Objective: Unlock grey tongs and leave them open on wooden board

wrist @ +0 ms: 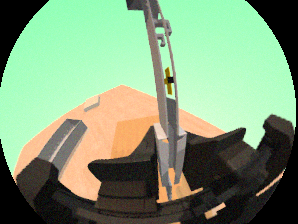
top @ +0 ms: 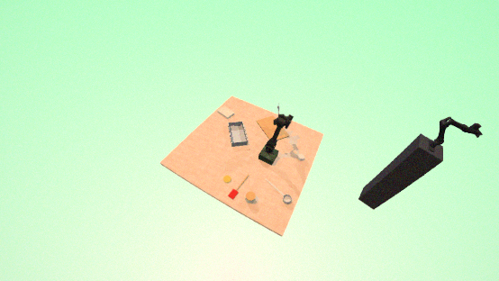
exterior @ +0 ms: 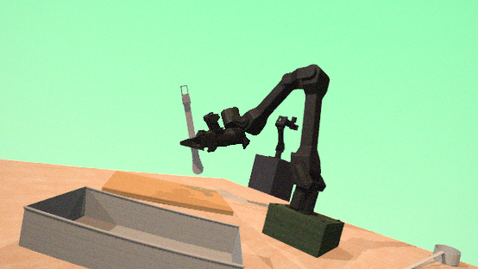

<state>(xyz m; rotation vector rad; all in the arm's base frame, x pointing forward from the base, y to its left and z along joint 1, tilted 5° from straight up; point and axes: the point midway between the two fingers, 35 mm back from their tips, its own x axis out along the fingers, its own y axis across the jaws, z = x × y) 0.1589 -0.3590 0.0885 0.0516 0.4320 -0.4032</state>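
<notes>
Now: gripper tip 1 cm short of the wooden board, 2 cm to the right of it and 15 cm above it. Round my gripper tip: grey roasting tin (23 cm ahead, 39 cm to the left, 13 cm below).
</notes>
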